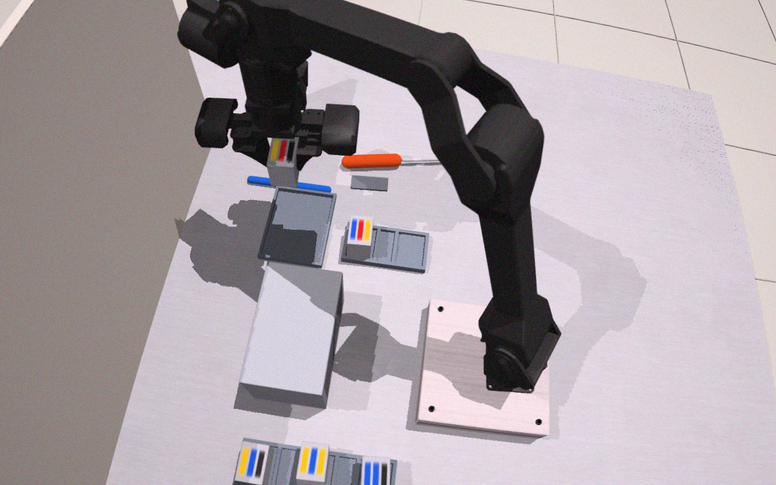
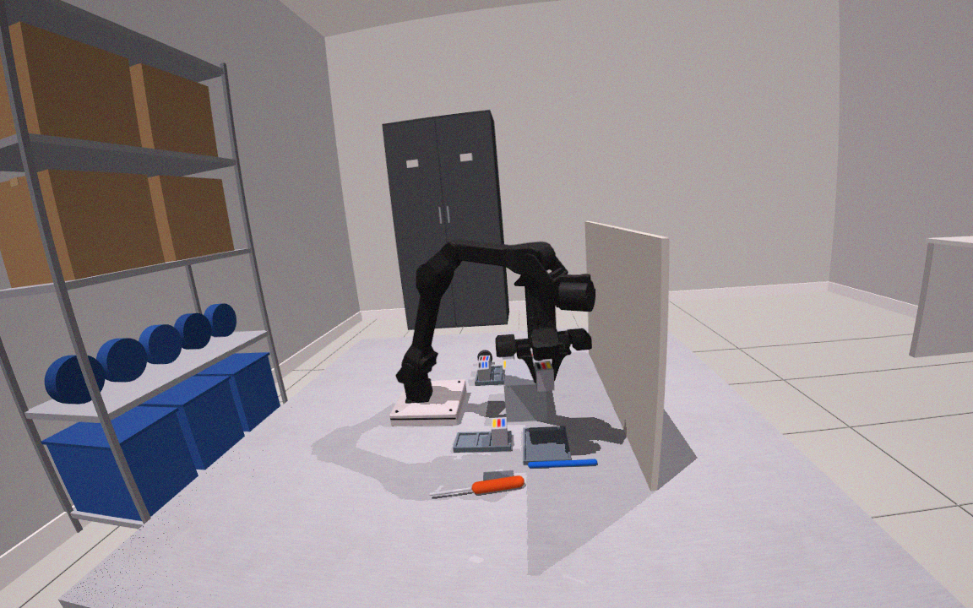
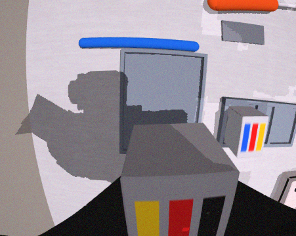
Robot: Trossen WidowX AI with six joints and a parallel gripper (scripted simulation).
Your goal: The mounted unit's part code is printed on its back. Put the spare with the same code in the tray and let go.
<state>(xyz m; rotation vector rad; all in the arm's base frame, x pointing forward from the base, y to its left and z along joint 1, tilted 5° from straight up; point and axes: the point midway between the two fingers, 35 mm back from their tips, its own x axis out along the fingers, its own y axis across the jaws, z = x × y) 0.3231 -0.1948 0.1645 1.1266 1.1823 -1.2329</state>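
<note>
Right now the grey tray is 15 cm below my gripper tip. From my gripper tip the other things lie so: blue pen: 15 cm below, 7 cm to the right, 2 cm ahead; then grey rack: 15 cm below, 14 cm behind, 3 cm to the left; then spare: 2 cm above.
</note>
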